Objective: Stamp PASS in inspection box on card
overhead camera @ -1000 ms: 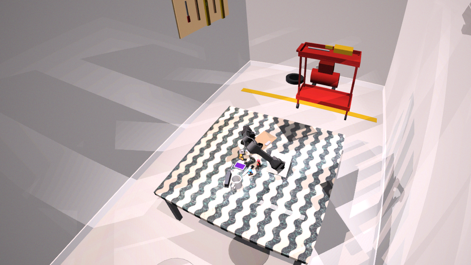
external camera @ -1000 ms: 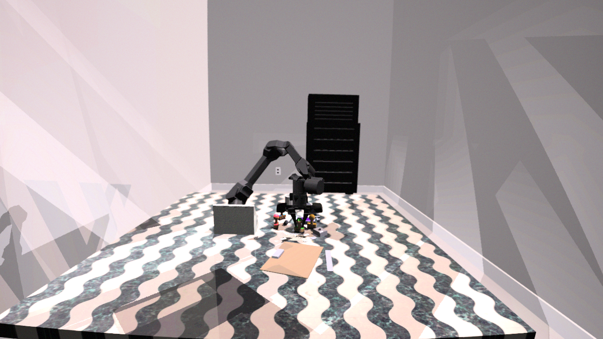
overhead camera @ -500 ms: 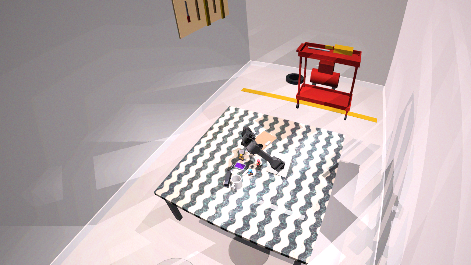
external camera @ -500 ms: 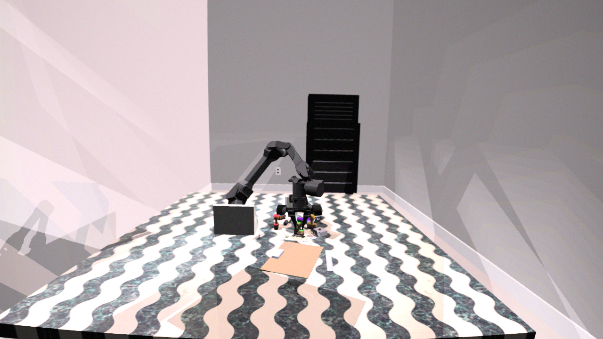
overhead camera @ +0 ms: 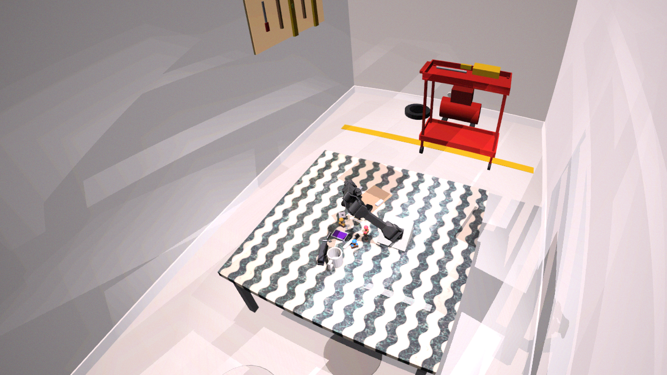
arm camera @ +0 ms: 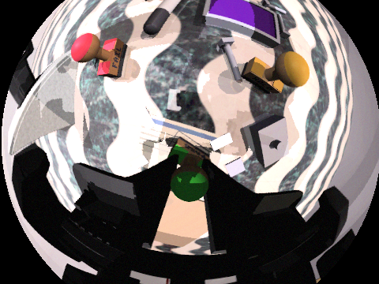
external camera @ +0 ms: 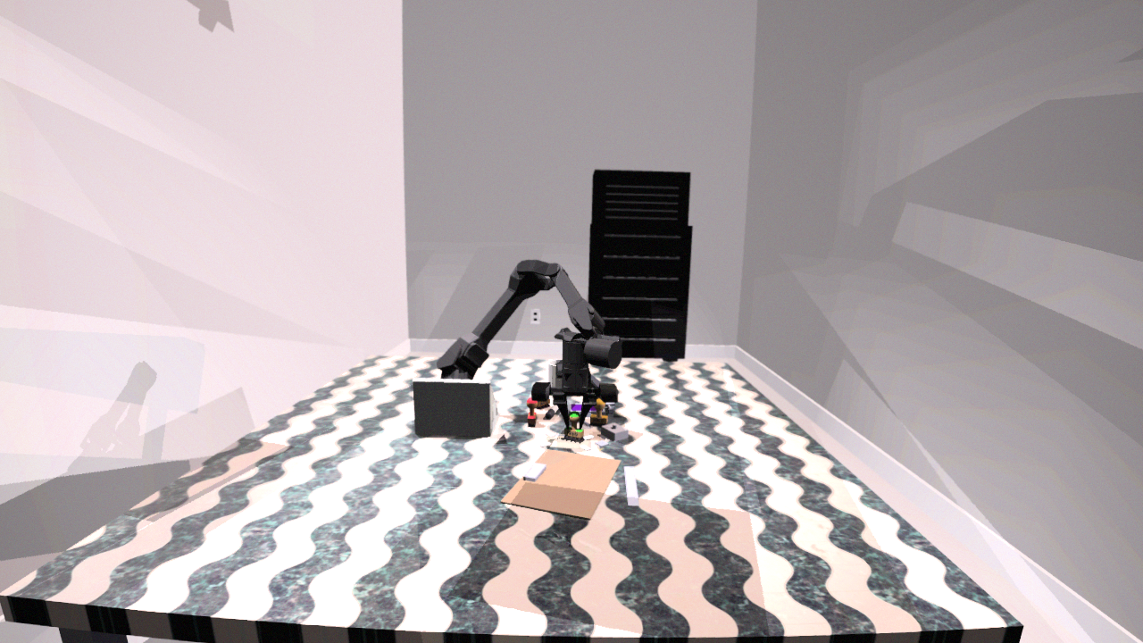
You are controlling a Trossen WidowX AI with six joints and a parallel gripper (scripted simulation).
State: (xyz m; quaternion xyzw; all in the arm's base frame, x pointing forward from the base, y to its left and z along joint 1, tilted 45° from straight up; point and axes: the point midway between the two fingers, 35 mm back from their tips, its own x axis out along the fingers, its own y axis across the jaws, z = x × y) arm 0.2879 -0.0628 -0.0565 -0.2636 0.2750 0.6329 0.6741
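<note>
Right now my gripper tip is right at the green stamp. Also, from my gripper tip: yellow stamp (60 mm ahead, 90 mm to the left, 10 mm below); then ink pad (40 mm ahead, 170 mm to the left, 20 mm below); then pink stamp (100 mm behind, 100 mm to the left, 10 mm below).
</note>
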